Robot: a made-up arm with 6 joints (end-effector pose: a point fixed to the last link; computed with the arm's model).
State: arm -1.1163 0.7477 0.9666 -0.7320 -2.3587 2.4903
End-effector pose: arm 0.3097 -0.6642 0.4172 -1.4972 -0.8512 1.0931
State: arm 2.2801 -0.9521 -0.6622 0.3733 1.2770 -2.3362
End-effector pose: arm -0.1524 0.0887 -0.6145 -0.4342 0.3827 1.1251
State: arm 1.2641 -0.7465 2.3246 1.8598 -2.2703 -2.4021
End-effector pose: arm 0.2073 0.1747 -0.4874 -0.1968 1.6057 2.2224
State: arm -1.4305 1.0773 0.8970 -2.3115 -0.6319 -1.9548
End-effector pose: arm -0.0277 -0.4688 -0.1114 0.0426 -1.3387 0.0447
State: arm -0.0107 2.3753 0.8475 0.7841 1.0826 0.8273
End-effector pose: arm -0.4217 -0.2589 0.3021 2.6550 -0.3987 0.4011
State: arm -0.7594 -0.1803 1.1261 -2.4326 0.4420 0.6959
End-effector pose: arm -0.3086 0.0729 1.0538 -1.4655 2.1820 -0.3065
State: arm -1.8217 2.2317 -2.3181 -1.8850 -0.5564 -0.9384
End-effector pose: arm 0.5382 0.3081 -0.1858 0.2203 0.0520 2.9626
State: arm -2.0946 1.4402 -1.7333 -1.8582 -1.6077 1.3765
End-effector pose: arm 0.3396 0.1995 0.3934 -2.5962 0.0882 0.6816
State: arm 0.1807 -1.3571 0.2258 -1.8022 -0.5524 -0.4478
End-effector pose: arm -0.4387 0.3883 0.5798 2.6846 0.6255 -0.3776
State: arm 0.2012 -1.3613 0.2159 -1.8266 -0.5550 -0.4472
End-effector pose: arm -0.4359 0.4060 0.5759 2.6390 0.6081 -0.4021
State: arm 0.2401 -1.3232 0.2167 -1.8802 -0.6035 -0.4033
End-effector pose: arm -0.4508 0.4154 0.5786 2.5800 0.6486 -0.3656
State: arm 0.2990 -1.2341 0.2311 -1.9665 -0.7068 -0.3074
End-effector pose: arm -0.4840 0.4094 0.5913 2.5081 0.7619 -0.2662
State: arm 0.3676 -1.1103 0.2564 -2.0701 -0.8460 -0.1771
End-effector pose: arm -0.5225 0.3841 0.6124 2.4332 0.9264 -0.1364
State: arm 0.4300 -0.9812 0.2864 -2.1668 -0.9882 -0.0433
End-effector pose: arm -0.5517 0.3442 0.6369 2.3718 1.1005 -0.0103
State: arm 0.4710 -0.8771 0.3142 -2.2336 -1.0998 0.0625
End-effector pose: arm -0.5673 0.3015 0.6568 2.3387 1.2413 0.0946
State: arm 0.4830 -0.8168 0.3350 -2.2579 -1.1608 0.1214
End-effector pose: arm -0.5742 0.2662 0.6653 2.3380 1.3233 0.1754
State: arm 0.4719 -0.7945 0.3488 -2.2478 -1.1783 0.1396
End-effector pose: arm -0.5780 0.2406 0.6635 2.3611 1.3537 0.2375
